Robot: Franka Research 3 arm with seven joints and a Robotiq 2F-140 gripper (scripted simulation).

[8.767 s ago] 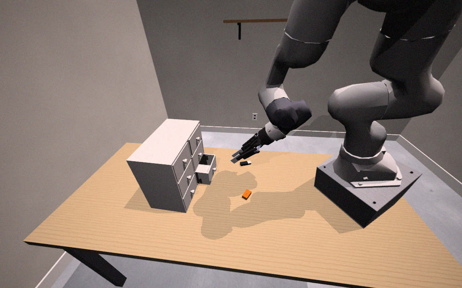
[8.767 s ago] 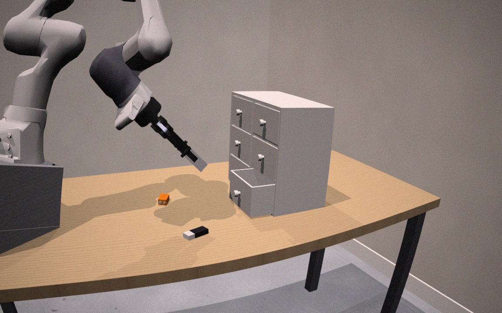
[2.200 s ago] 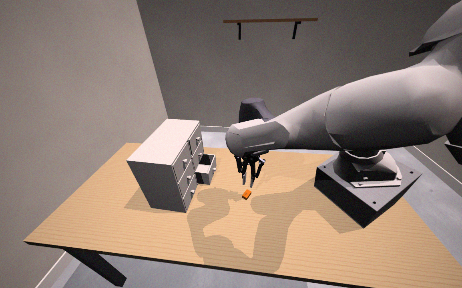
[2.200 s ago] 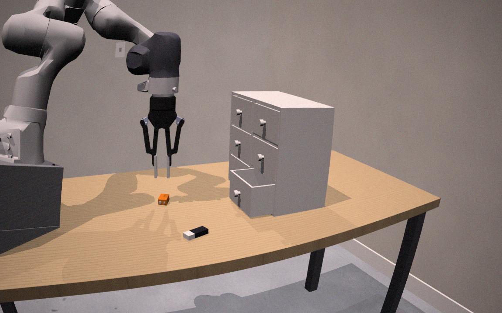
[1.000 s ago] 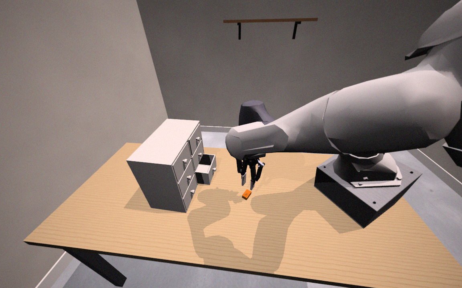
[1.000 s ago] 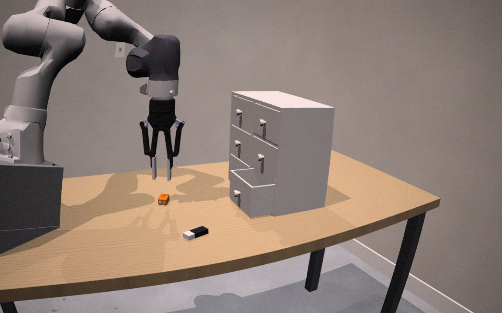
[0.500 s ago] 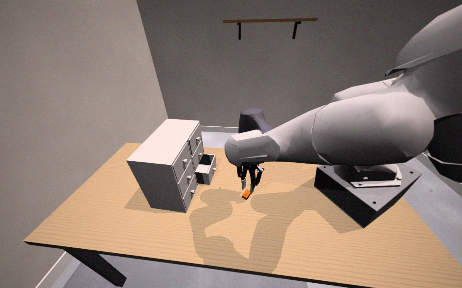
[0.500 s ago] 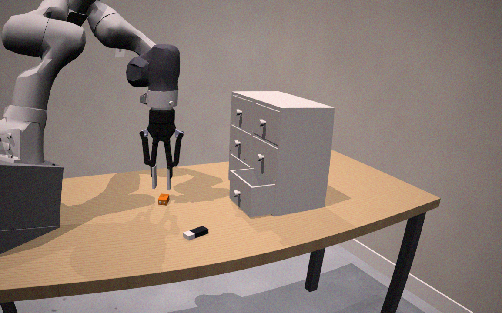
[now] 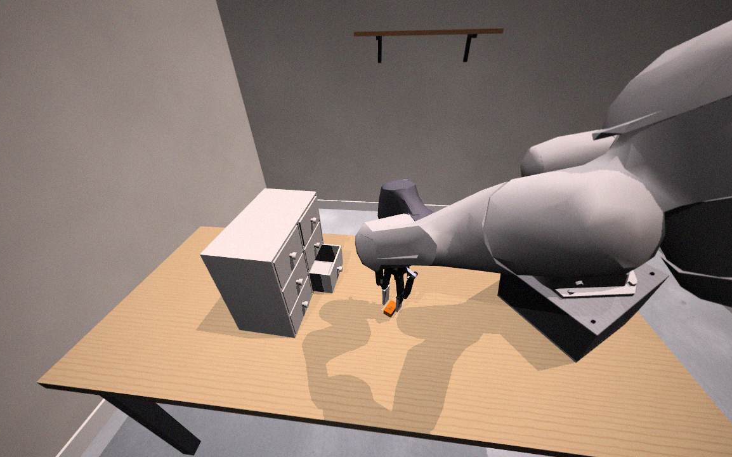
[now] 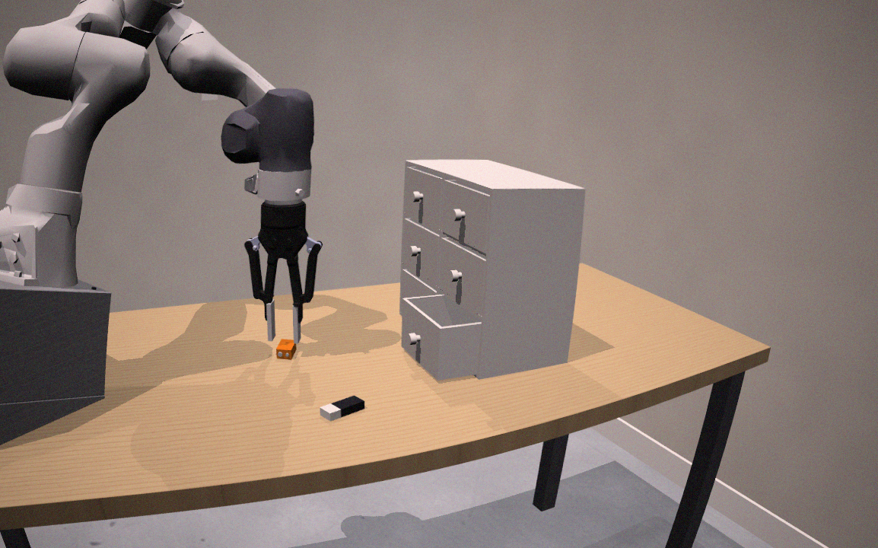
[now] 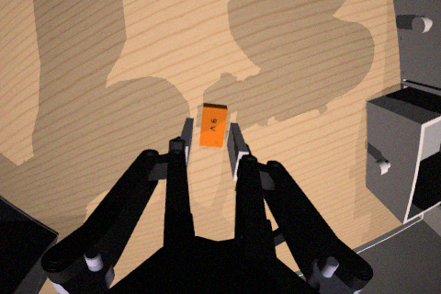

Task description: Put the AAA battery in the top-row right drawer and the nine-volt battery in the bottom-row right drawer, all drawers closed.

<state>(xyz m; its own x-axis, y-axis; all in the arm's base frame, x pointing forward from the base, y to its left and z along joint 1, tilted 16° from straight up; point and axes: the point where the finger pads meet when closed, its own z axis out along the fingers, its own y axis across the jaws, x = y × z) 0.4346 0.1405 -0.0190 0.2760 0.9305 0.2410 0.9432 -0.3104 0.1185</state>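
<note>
My gripper is now 50 mm above the orange nine-volt battery and 10 mm to the left of it. The rest, counted from my hand: AAA battery (330 mm ahead, 150 mm above, 30 mm to the right).
</note>
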